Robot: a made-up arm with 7 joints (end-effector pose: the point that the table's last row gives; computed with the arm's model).
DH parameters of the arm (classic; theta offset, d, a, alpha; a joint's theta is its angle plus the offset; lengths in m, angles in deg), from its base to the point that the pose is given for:
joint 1: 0 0.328 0 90
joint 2: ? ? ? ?
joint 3: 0 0.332 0.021 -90
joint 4: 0 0.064 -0.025 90
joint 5: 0 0.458 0 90
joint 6: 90 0.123 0.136 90
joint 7: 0 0.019 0 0
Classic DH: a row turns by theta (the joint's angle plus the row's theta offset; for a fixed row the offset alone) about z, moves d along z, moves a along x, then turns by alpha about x.
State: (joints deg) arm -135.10 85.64 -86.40 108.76 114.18 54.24 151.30
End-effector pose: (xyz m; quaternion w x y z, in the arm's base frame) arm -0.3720 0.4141 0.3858 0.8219 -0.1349 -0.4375 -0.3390
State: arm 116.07 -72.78 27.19 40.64 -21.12 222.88 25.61
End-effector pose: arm -0.2714 0.5811 0.2570 0.9574 0.0803 0.1945 -0.1977
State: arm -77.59 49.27 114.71 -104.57 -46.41 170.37 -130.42
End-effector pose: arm -0.2920 -0.0446 0.4767 0.1245 -0.0844 -0.9841 0.0943
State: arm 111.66 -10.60 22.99 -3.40 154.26 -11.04 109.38
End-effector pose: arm -0.1320 0.0241 1.2487 0.2179 -0.0015 0.7284 -0.6495
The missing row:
joint 2: 0 0.055 0 -90
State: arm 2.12 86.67 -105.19 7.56 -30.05 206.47 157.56
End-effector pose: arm -0.6637 -0.0779 0.3005 0.1837 0.1125 0.4161 0.8834
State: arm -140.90 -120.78 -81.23 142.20 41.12 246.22 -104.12
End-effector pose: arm -0.0514 0.2027 0.2995 0.1110 0.5435 0.5511 -0.6234
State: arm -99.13 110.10 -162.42 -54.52 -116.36 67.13 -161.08
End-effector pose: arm -0.0164 0.7213 0.6047 0.8507 -0.3737 0.3111 -0.1998
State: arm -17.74 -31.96 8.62 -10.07 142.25 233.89 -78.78
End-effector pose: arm 0.3092 0.0625 0.9624 0.0063 0.2923 -0.9427 0.1605
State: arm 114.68 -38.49 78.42 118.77 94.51 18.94 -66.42
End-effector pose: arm -0.4038 -0.1684 0.2636 0.1989 0.0319 -0.5169 0.8320
